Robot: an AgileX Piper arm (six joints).
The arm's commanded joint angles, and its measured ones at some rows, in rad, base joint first. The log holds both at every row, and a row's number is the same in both.
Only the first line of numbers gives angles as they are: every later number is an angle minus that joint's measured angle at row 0.
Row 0, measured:
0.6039 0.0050 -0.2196 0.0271 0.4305 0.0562
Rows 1 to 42, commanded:
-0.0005 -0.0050 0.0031 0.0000 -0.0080 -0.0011
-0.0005 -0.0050 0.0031 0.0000 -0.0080 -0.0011
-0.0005 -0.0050 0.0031 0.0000 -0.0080 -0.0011
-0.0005 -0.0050 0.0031 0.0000 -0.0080 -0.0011
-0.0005 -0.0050 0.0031 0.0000 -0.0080 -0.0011
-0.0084 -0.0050 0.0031 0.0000 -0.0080 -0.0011
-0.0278 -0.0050 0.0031 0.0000 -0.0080 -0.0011
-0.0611 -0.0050 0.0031 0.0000 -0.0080 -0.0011
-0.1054 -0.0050 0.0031 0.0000 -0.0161 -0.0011
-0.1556 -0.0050 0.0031 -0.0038 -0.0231 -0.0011
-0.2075 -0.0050 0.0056 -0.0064 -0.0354 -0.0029
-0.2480 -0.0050 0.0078 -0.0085 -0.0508 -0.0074
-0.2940 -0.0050 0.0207 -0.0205 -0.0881 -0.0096
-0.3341 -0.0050 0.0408 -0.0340 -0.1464 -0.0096
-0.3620 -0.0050 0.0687 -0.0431 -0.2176 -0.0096
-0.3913 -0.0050 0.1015 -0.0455 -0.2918 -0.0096
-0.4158 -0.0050 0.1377 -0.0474 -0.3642 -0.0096
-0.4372 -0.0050 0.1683 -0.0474 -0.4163 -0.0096
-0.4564 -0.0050 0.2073 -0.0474 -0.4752 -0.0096
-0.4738 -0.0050 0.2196 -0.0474 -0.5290 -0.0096
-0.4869 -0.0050 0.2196 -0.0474 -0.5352 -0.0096
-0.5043 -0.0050 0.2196 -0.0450 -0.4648 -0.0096
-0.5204 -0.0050 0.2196 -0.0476 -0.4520 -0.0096
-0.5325 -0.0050 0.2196 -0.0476 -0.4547 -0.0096
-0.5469 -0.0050 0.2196 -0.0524 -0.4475 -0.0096
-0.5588 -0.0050 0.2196 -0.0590 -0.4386 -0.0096
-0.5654 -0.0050 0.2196 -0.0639 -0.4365 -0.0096
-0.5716 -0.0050 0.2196 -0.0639 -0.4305 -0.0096
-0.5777 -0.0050 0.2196 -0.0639 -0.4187 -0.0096
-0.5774 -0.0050 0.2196 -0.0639 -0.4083 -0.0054
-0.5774 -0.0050 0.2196 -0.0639 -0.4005 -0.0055
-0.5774 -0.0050 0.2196 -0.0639 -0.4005 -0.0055
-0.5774 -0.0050 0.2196 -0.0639 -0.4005 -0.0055
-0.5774 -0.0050 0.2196 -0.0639 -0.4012 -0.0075
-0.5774 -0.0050 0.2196 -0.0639 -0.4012 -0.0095
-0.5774 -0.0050 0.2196 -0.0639 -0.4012 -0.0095
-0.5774 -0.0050 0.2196 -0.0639 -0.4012 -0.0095
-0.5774 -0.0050 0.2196 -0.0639 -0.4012 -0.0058
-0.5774 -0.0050 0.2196 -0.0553 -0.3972 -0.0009
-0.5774 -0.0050 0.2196 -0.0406 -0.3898 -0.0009
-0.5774 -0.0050 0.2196 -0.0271 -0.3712 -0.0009
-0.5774 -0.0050 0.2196 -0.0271 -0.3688 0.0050
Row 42, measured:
-0.5720 0.0000 0.2142 -0.0418 -0.3894 -0.0022
